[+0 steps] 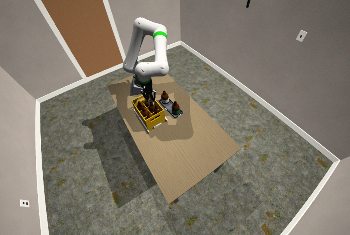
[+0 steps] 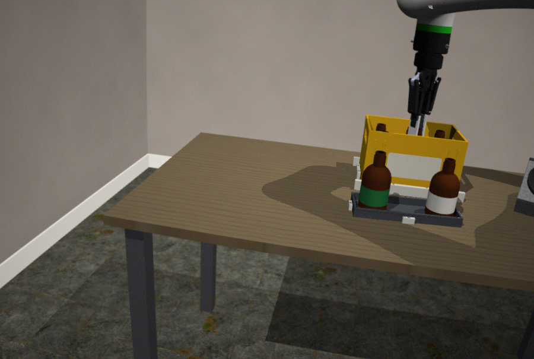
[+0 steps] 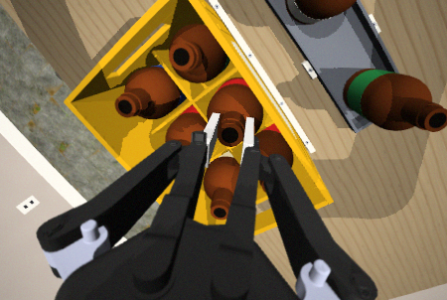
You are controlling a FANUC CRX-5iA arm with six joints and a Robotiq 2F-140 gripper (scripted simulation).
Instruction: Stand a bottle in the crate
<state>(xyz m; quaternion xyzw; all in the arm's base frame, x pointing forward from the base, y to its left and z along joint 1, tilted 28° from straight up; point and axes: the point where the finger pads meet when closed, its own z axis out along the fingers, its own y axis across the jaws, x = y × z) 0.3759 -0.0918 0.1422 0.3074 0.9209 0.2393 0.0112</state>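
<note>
The crate is 1 cm ahead of my hand, 4 cm to the right of it and 11 cm below it. Also, from my hand: white-banded bottle 8 cm behind, 16 cm to the left, 11 cm below; then green-banded bottle 9 cm ahead, 19 cm to the left, 11 cm below; then dark grey tray 18 cm to the left, 18 cm below.
</note>
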